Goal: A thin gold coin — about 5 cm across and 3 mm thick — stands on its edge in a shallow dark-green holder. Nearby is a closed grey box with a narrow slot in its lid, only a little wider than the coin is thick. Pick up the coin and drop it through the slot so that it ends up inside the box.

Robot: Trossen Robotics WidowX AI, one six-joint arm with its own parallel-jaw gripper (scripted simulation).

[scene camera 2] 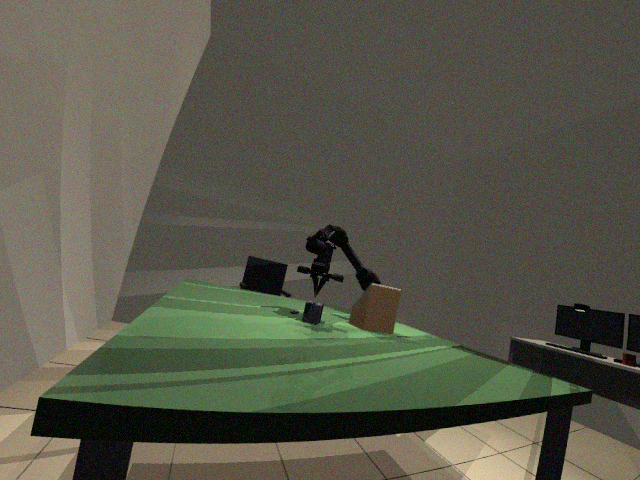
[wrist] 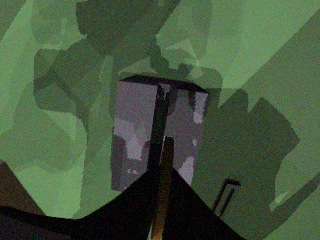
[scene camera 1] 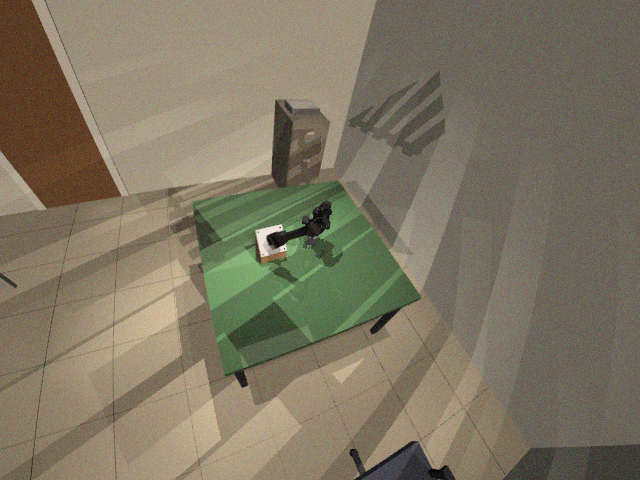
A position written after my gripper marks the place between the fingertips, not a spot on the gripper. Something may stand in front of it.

My gripper (wrist: pixel 162 173) holds a gold coin.
